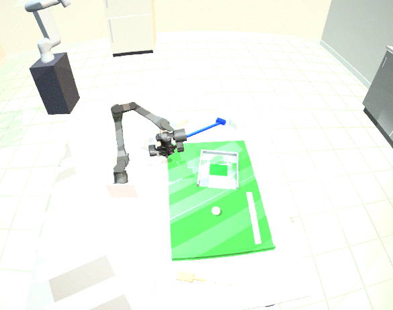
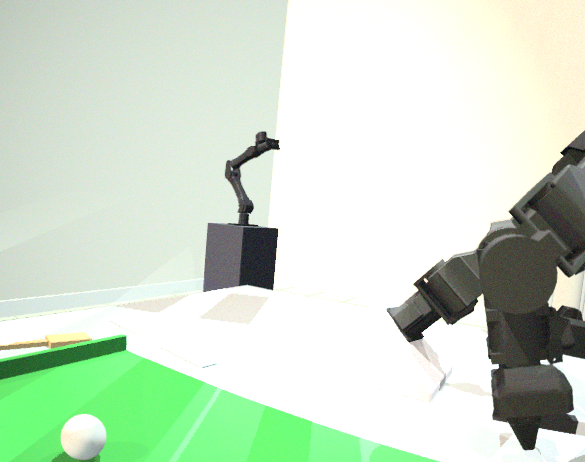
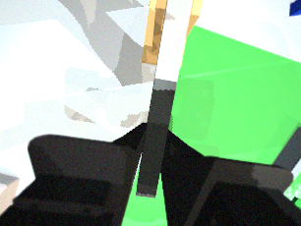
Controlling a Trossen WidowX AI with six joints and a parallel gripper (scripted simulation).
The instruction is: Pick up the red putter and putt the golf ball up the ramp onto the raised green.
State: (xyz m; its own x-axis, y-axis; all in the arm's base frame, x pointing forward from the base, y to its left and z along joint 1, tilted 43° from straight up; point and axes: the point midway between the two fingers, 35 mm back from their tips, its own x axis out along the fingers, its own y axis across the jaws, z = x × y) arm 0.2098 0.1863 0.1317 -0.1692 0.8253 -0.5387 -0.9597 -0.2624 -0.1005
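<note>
My gripper tip is now 13 cm to the right of the tan rack, 3 cm past it and 1 cm above it. The rest, counted from my gripper tip: white golf ball (33 cm to the right, 27 cm ahead, 2 cm below); then blue putter (29 cm to the left, 23 cm ahead, 3 cm below); then green mat (27 cm ahead, 20 cm to the right, 4 cm below).
</note>
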